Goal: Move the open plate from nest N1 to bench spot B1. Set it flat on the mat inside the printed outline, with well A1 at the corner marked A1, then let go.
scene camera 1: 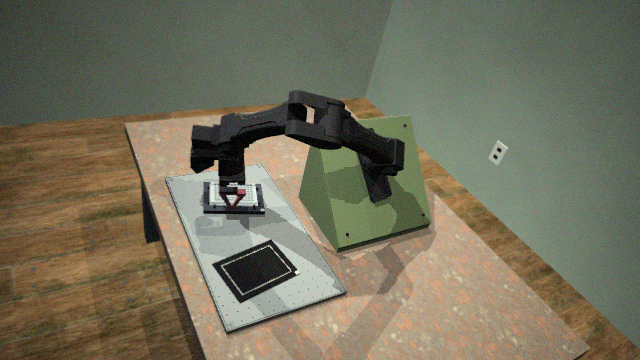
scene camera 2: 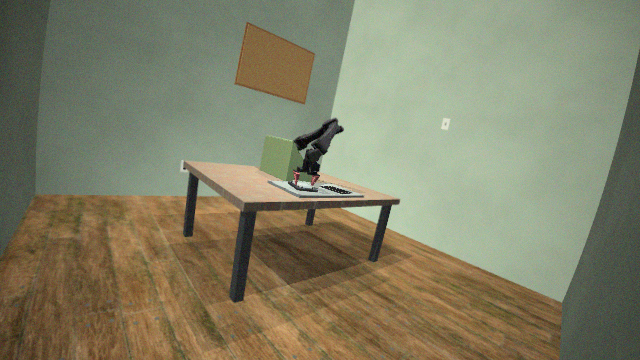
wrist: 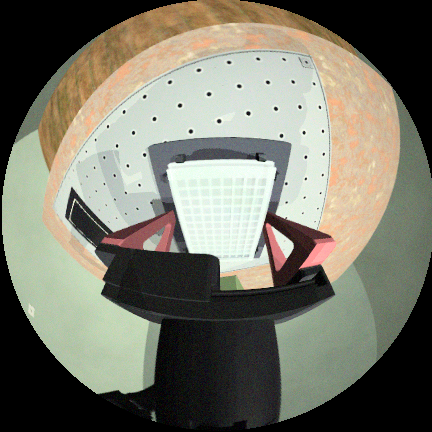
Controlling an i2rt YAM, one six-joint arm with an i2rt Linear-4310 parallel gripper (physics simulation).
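Seen in the pictures: gripper, between the fingertips: (scene camera 1: 231,196) (scene camera 2: 303,185) (wrist: 217,214); arm's base, origin of its link: (scene camera 1: 371,164) (scene camera 2: 288,153).
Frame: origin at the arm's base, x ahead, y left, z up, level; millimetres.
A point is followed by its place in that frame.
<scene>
The white open plate (scene camera 1: 250,196) @(x 302, y -114, z -127 mm) (wrist: 222,200) @(x 369, y -156, z -127 mm) sits flat in the dark nest N1 (scene camera 1: 235,211) @(x 357, y -87, z -142 mm) (wrist: 220,149) @(x 405, y -169, z -140 mm) near the far end of the pegboard. My gripper (scene camera 1: 232,200) @(x 346, y -142, z -140 mm) (wrist: 217,214) @(x 346, y -142, z -140 mm) (scene camera 2: 305,186) @(x 346, y -142, z -140 mm) is open, with its red fingertips standing apart on either side of the plate's long sides in the wrist view. Whether the tips touch the plate cannot be told. The black mat of spot B1 (scene camera 1: 255,270) @(x 392, y 110, z -150 mm) (wrist: 87,222) @(x 412, y 89, z -150 mm) (scene camera 2: 336,189) @(x 383, y 110, z -150 mm) carries a white printed outline and lies nearer scene camera 1. A small white mark (scene camera 1: 297,272) @(x 300, y 154, z -151 mm) is at its right corner. The lettering A1 is too small to read.
The light grey pegboard (scene camera 1: 312,295) @(x 301, y 226, z -152 mm) (wrist: 230,75) @(x 462, y -200, z -152 mm) bears the nest and the mat. A green wedge-shaped stand (scene camera 1: 320,200) @(x 152, y 3, z -87 mm) (scene camera 2: 278,157) @(x 23, y -98, z -35 mm) carries the arm beside the pegboard. The stone-patterned table (scene camera 1: 450,280) @(x -79, y 331, z -165 mm) (scene camera 2: 225,182) @(x 205, y -547, z -165 mm) extends around both.
</scene>
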